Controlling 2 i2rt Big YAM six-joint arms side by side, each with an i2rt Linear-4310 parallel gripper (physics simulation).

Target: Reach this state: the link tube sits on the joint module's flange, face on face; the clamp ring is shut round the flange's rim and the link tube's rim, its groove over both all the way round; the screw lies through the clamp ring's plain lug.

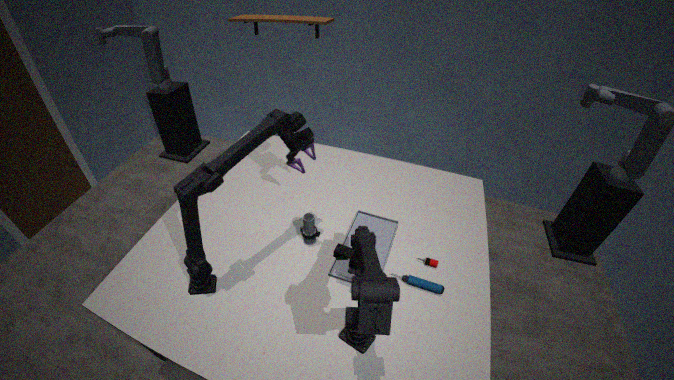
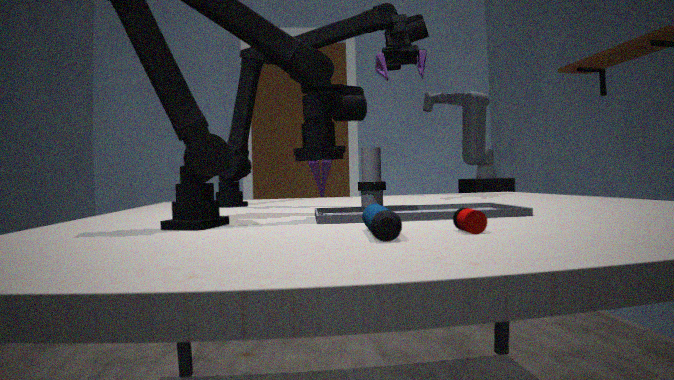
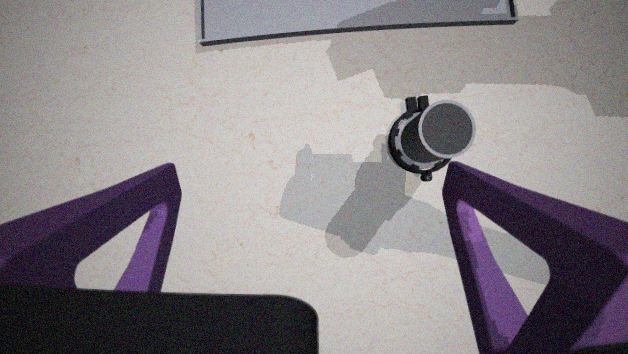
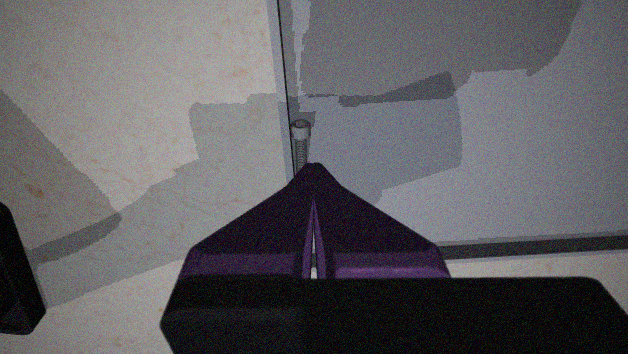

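Pixels of known places: left gripper, fingertip midpoint: [image 1: 309, 166] [image 2: 405, 78] [image 3: 311, 177]; right gripper, fingertip midpoint: [image 2: 322, 196] [image 4: 313, 176]; left arm's base, link origin: [image 1: 203, 285] [image 2: 229, 206]; right arm's base, link origin: [image 1: 356, 337] [image 2: 196, 226].
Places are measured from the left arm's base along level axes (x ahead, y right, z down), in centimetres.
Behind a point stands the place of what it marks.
Note:
The grey link tube [image 1: 309, 220] {x 17.5, y 50.0, z -15.7 cm} [image 2: 370, 162] {x 17.8, y 51.7, z -12.1 cm} [image 3: 446, 129] {x 19.6, y 49.9, z -16.0 cm} stands upright on the joint module [image 1: 310, 241] {x 16.6, y 49.9, z -2.4 cm} [image 2: 371, 201] {x 17.6, y 52.0, z -2.1 cm}. The black clamp ring [image 2: 372, 186] {x 16.5, y 53.9, z -6.0 cm} [image 3: 393, 150] {x 22.9, y 50.9, z -7.1 cm} is round their joint, its two lugs close together with a narrow gap; whether its groove holds both rims cannot be told. The screw [image 4: 300, 131] {x -7.2, y 65.9, z -1.4 cm} lies along the inside wall of the tray [image 1: 378, 216] {x 28.1, y 86.4, z -1.3 cm} [image 2: 425, 216] {x 4.1, y 84.5, z -0.8 cm} [image 3: 360, 30] {x 16.0, y 65.9, z -0.3 cm} [image 4: 530, 245] {x 0.3, y 81.7, z -0.8 cm}, its shank partly hidden by my right fingertips. My right gripper [image 2: 321, 194] {x -7.0, y 66.5, z -4.6 cm} [image 4: 313, 176] {x -7.0, y 66.5, z -4.6 cm} is shut and empty above the screw. My left gripper [image 1: 309, 166] {x 30.5, y 52.3, z -35.3 cm} [image 2: 405, 78] {x 30.5, y 52.3, z -35.3 cm} [image 3: 311, 177] {x 30.5, y 52.3, z -35.3 cm} is open and empty, high above the table.
A blue-handled tool [image 1: 423, 284] {x -16.2, y 93.4, z -3.6 cm} [image 2: 375, 216] {x -21.1, y 100.3, z -3.3 cm} and a small red-handled driver [image 1: 432, 262] {x -6.0, y 102.1, z -3.2 cm} [image 2: 472, 221] {x -7.0, y 104.6, z -1.8 cm} lie beside the tray. The joint module stands near the tray's long side. Two grey arms on dark pedestals stand beyond the table.

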